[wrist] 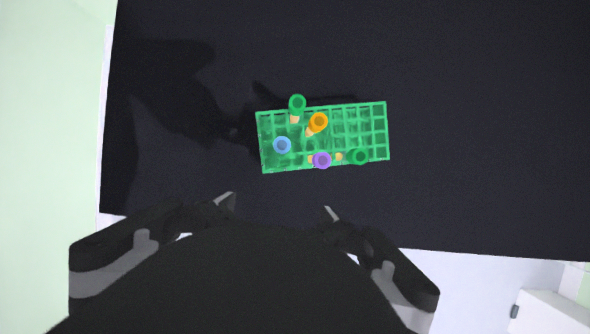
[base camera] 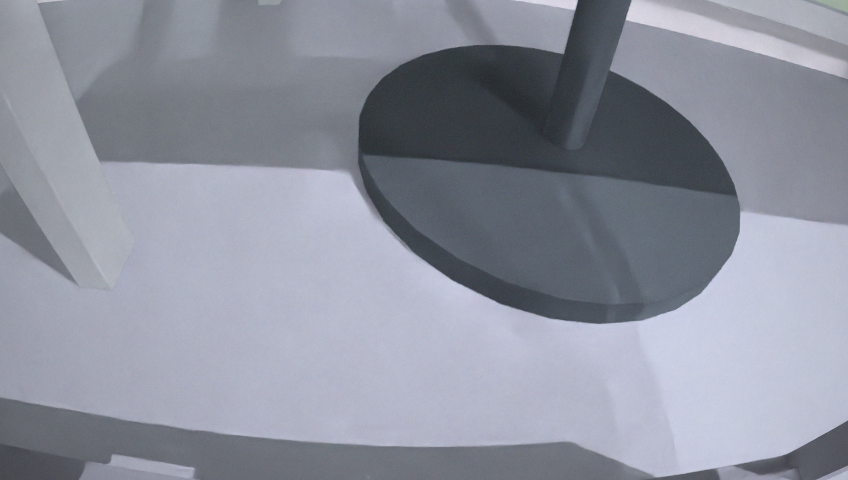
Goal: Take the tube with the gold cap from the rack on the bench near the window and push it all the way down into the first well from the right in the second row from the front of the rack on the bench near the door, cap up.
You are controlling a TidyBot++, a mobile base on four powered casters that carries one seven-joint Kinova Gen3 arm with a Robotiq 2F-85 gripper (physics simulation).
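Places are measured from the arm's base along level axes (x back, y right, z up), in centimetres.
Pixels of known places: gripper, fingertip midpoint: (wrist: 277, 208).
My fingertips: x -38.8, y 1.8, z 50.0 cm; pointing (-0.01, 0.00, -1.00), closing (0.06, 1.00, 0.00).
Observation:
Behind a point stands the place of what it marks.
A green rack (wrist: 380, 131) @[x -49.4, y 16.1, z 42.2 cm] stands on a black bench top (wrist: 475, 150) @[x -49.5, y 41.0, z 36.5 cm] in the wrist view. It holds several tubes. One has a gold-orange cap (wrist: 318, 122) @[x -48.1, y 5.2, z 48.5 cm] and leans in the view near the rack's middle, in the rows towards the far side. A green-capped tube (wrist: 297, 104) @[x -49.7, y 2.7, z 48.5 cm] is just left of it, at the far edge. My gripper (wrist: 277, 208) @[x -38.8, y 1.8, z 50.0 cm] is open and empty, above the bench and on the near side of the rack, apart from it. Which bench this is cannot be told from these views. A second rack does not show.
A blue cap (wrist: 282, 145) @[x -45.2, y 1.6, z 48.5 cm], a purple cap (wrist: 322, 160) @[x -44.0, y 6.1, z 48.5 cm] and another green cap (wrist: 357, 156) @[x -44.9, y 10.0, z 48.5 cm] stand in the rack. In the base camera view, a dark round pedestal base (base camera: 535, 237) @[x -38.7, y 12.8, z -36.6 cm] and a pale leg (base camera: 71, 178) @[x -34.8, y -24.8, z -28.1 cm] stand on the floor. A white cabinet (wrist: 550, 312) @[x 53.2, y 215.5, z -21.9 cm] shows at lower right in the wrist view.

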